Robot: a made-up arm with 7 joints. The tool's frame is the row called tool.
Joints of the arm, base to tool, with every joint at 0 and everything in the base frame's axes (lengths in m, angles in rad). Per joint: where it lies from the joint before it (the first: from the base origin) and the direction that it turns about. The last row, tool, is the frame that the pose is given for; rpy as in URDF.
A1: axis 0 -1 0 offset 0.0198 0.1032 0.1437
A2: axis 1 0 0 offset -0.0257 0.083 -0.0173
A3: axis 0 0 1 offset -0.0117 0.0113 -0.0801
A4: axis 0 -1 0 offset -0.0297 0.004 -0.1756
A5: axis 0 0 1 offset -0.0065 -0.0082 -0.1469
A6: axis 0 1 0 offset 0.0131 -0.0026 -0.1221
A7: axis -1 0 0 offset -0.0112 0.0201 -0.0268
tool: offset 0.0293 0.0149 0.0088 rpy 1.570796 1.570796 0
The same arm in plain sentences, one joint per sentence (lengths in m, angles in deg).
The arm has seven revolute joints in a row. What follows holds with every joint at zero, and every direction is one of the base frame's.
Joint 1 lies 0.0198 m along +x and 0.1032 m along +y and 0.1437 m along +z from the base frame's origin and turns about -y.
Joint 2 lies 0.0257 m along -x and 0.083 m along +y and 0.0173 m along -z from joint 1 and turns about +x.
Joint 3 lies 0.0117 m along -x and 0.0113 m along +y and 0.0801 m along -z from joint 2 and turns about +z.
Joint 4 lies 0.0297 m along -x and 0.004 m along +y and 0.1756 m along -z from joint 3 and turns about -y.
Joint 5 lies 0.0065 m along -x and 0.0082 m along -y and 0.1469 m along -z from joint 4 and turns about +z.
Joint 6 lies 0.0131 m along +x and 0.0026 m along -y and 0.1221 m along -z from joint 5 and turns about +y.
Joint 7 lies 0.0112 m along -x and 0.0201 m along +y and 0.0268 m along -z from joint 6 and turns about -x.
The tool frame, which is the frame that the pose is given for, lies 0.0293 m along +x and 0.0149 m along +y and 0.0088 m along +z from joint 7; its axes are the base frame's turned by roll 90, pitch 90 and yaw 0 deg (as in URDF: about the fixed x, then y, then z).

